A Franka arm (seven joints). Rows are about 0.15 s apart.
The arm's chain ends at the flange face. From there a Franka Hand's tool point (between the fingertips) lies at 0.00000 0.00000 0.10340 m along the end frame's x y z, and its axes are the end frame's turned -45 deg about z.
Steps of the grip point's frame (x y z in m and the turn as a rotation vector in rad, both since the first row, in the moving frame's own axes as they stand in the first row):
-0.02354 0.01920 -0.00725 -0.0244 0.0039 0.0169
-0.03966 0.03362 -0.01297 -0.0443 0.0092 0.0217
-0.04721 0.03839 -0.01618 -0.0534 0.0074 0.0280
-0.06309 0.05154 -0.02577 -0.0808 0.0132 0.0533
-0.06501 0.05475 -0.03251 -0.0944 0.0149 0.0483
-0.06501 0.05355 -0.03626 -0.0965 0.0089 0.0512
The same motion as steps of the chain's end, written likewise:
-0.00513 0.02871 -0.00722 -0.0145 0.0200 0.0169
-0.00815 0.04921 -0.01286 -0.0248 0.0378 0.0217
-0.01063 0.05710 -0.01603 -0.0325 0.0430 0.0280
-0.01490 0.07594 -0.02542 -0.0478 0.0665 0.0533
-0.01509 0.07869 -0.03204 -0.0562 0.0773 0.0483
-0.01563 0.07725 -0.03577 -0.0619 0.0745 0.0512

